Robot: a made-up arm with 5 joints.
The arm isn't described. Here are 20 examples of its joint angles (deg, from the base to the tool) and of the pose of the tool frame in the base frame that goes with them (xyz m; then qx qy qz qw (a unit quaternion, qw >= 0)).
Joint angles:
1: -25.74 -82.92 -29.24 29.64 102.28
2: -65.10 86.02 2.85 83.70 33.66
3: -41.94 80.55 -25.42 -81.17 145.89
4: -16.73 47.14 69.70 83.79 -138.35
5: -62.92 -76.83 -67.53 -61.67 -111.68
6: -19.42 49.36 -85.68 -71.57 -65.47
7: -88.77 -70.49 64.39 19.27 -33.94
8: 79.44 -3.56 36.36 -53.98 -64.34
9: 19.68 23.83 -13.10 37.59 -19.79
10: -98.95 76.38 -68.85 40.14 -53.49
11: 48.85 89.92 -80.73 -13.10 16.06
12: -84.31 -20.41 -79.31 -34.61 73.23
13: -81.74 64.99 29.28 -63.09 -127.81
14: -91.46 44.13 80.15 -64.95 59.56
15: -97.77 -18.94 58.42 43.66 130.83
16: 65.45 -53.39 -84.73 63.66 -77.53
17: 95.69 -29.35 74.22 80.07 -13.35
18: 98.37 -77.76 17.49 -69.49 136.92
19: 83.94 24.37 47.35 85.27 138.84
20: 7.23 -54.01 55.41 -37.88 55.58
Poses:
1: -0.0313 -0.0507 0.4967 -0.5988 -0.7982 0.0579 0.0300
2: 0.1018 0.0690 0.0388 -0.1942 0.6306 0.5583 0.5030
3: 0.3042 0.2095 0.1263 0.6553 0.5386 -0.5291 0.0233
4: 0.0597 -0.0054 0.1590 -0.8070 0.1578 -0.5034 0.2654
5: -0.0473 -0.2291 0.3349 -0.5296 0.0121 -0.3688 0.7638
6: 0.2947 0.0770 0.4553 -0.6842 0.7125 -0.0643 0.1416
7: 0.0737 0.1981 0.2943 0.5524 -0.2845 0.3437 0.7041
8: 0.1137 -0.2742 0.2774 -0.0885 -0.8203 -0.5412 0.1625
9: 0.3689 -0.1120 0.2298 0.0090 -0.3556 -0.3369 0.8717
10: 0.0126 0.3607 0.1575 0.3527 -0.0774 0.3393 0.8686
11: 0.3178 -0.2933 0.1921 -0.3771 -0.6260 -0.2085 0.6499
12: 0.0638 -0.0563 0.5515 -0.1118 0.9193 0.3682 0.0825
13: 0.0991 0.2043 0.0457 0.4716 0.1367 -0.3603 0.7931
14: 0.0672 0.0845 0.0786 0.0788 -0.2524 0.9276 0.2640
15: 0.0456 0.1750 0.1563 0.0156 0.0578 -0.9195 0.3885
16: 0.0102 0.1140 0.4921 0.1282 -0.9825 -0.1292 0.0398
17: 0.0534 -0.0926 0.1547 0.1921 0.2307 -0.7900 0.5346
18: 0.0659 0.0224 0.4837 0.8434 -0.4159 0.1044 0.3236
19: 0.0725 -0.0936 0.1271 0.5186 -0.1887 0.3663 0.7492
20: 0.2702 -0.0293 0.3595 -0.4466 -0.7732 0.1743 0.4151
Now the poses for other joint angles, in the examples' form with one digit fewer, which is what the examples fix.
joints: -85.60 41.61 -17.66 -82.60 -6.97
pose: 0.094 0.322 0.296 0.712 -0.648 0.166 0.213
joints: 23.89 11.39 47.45 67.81 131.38
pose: 0.186 -0.057 0.124 0.305 0.075 0.752 0.580
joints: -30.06 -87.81 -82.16 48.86 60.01
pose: -0.156 -0.132 0.350 0.226 0.936 0.185 0.194
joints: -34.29 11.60 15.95 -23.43 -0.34
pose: 0.329 0.175 0.248 0.219 -0.645 0.197 0.705
